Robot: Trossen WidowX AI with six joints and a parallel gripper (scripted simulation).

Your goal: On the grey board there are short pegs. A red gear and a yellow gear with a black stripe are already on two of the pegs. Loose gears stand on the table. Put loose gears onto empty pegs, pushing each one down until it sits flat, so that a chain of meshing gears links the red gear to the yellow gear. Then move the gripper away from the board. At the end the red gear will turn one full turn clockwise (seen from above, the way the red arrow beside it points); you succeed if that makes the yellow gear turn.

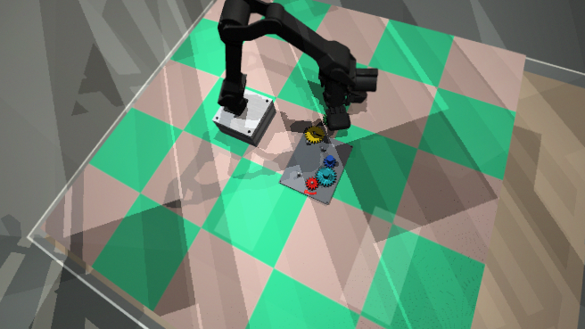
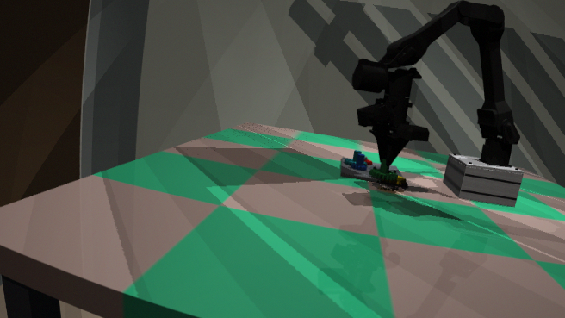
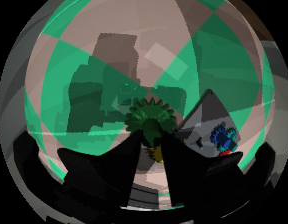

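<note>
The blue gear is 40 mm ahead of my gripper tip, 140 mm to the right of it and 40 mm below it. From my gripper tip the other things lie so: green gear 10 mm below; then yellow gear 40 mm behind, 70 mm to the right, 40 mm below; then teal gear 40 mm ahead, 190 mm to the right, 40 mm below.
</note>
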